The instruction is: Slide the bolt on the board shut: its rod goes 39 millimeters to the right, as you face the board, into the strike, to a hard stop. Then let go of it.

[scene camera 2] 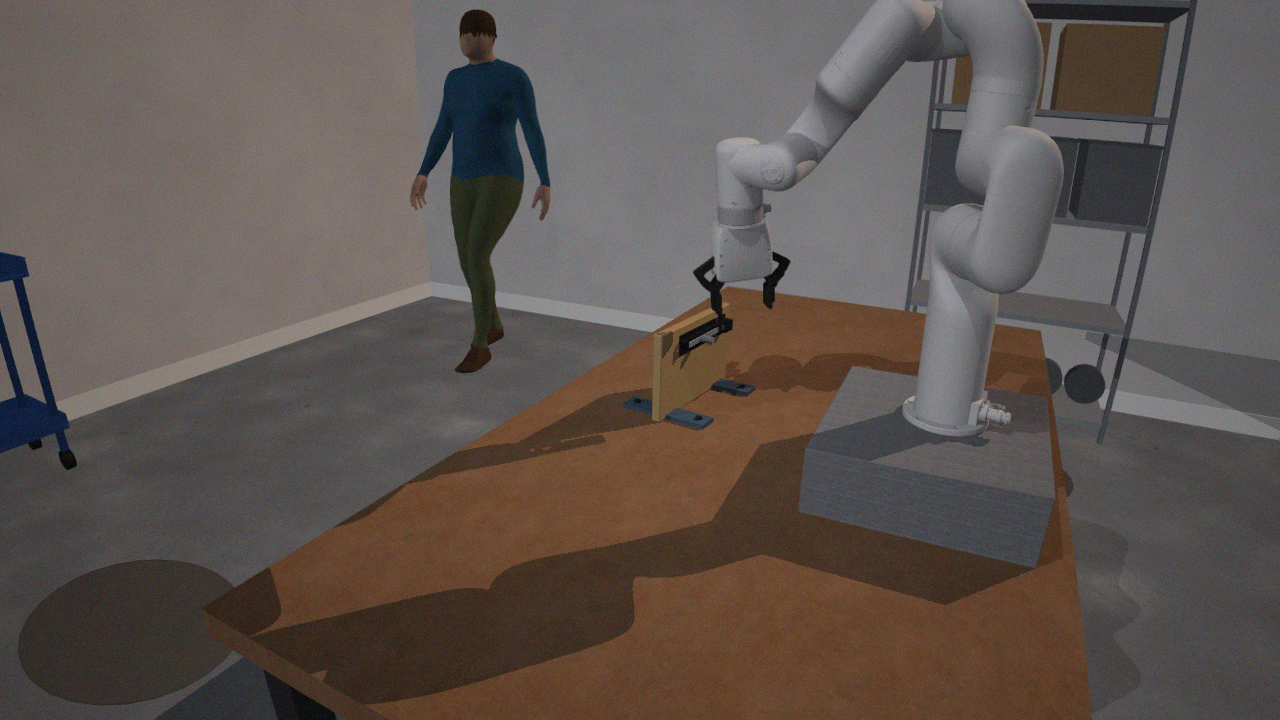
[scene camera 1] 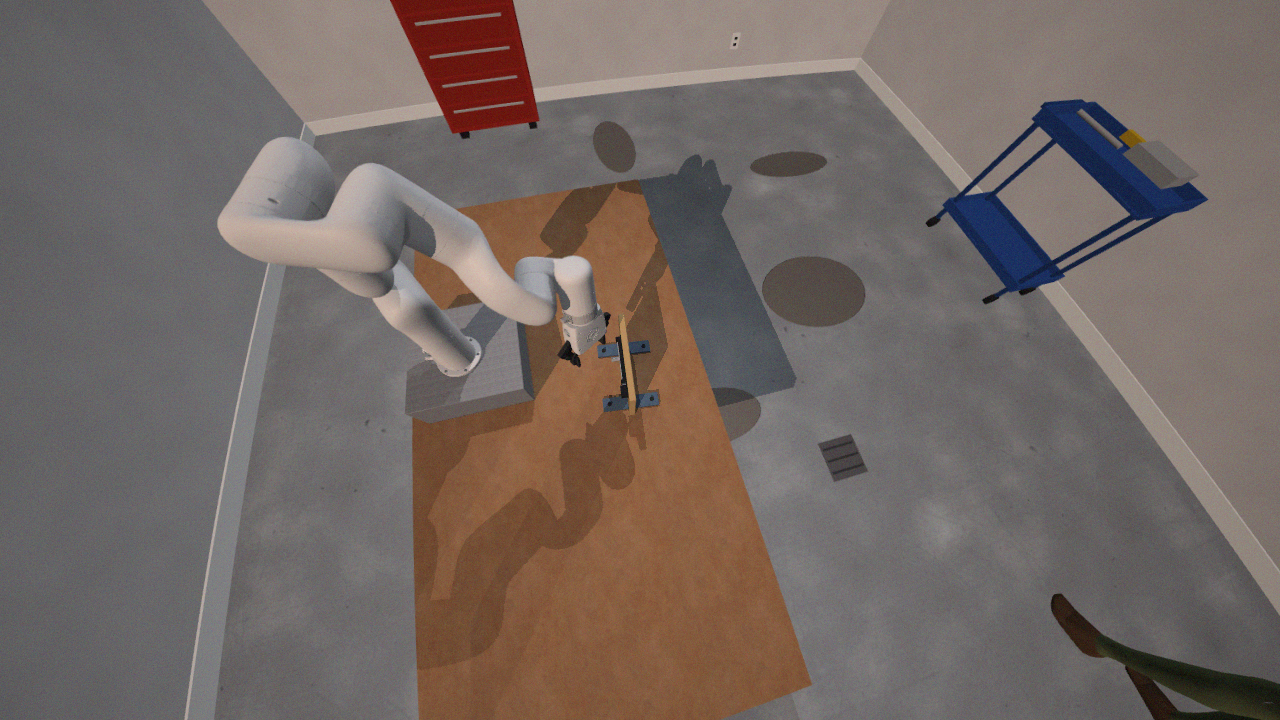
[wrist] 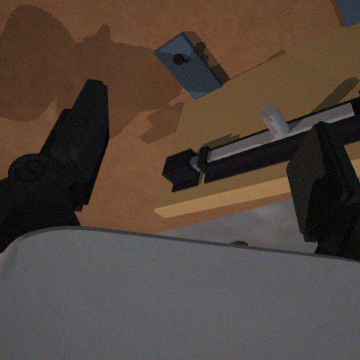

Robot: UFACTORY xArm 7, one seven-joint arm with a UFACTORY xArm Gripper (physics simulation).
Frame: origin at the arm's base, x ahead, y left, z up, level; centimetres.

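Seen in the pictures: gripper, fingertip midpoint: (scene camera 2: 743, 309) (scene camera 1: 588, 352) (wrist: 207, 126); arm's base, origin of the base link: (scene camera 2: 944, 416) (scene camera 1: 460, 356).
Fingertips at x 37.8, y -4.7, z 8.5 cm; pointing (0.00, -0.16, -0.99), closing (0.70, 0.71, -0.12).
Pixels of each thing's top centre, then the offset from my fingertips to it. "pt": a spot on its surface instead. Level surfaces: height alone.
- board, middle of its top: (wrist: 286, 186) (scene camera 2: 694, 317) (scene camera 1: 626, 354) dz -3.3, dx +9.9, dy +0.2 cm
- grey knob, middle of its top: (wrist: 274, 127) (scene camera 2: 708, 336) dz -6.2, dx +6.7, dy +0.5 cm
- rod's end, surface spot: (wrist: 195, 162) pt dz -6.5, dx +8.3, dy -7.3 cm
- black strike, surface spot: (wrist: 180, 169) pt dz -5.7, dx +7.9, dy -8.5 cm
- brown table, its level: dz -19.6 cm
The board (scene camera 1: 629, 380) (scene camera 2: 682, 383) (wrist: 220, 117) stands upright. Its bolt (scene camera 2: 691, 342) (wrist: 240, 163) has a black housing, a silver rod and a grey knob (scene camera 2: 707, 339) (wrist: 275, 121). In the wrist view, the rod's end (wrist: 195, 162) spans the small gap between the housing and the black strike (wrist: 180, 169); how deep it sits inside is hidden. My gripper (scene camera 1: 588, 352) (scene camera 2: 744, 312) (wrist: 207, 126) is wide open and holds nothing. One finger is close beside the knob, over the housing; whether it touches is unclear. The other finger is out past the strike.
Blue feet (scene camera 1: 631, 401) (scene camera 2: 689, 418) (wrist: 187, 65) carry the board on the brown table (scene camera 1: 572, 626) (scene camera 2: 537, 501). The arm's grey plinth (scene camera 1: 483, 358) (scene camera 2: 921, 483) is nearby. A person (scene camera 2: 487, 125), a blue cart (scene camera 1: 1002, 237) and a red cabinet (scene camera 1: 474, 67) stand away from the table.
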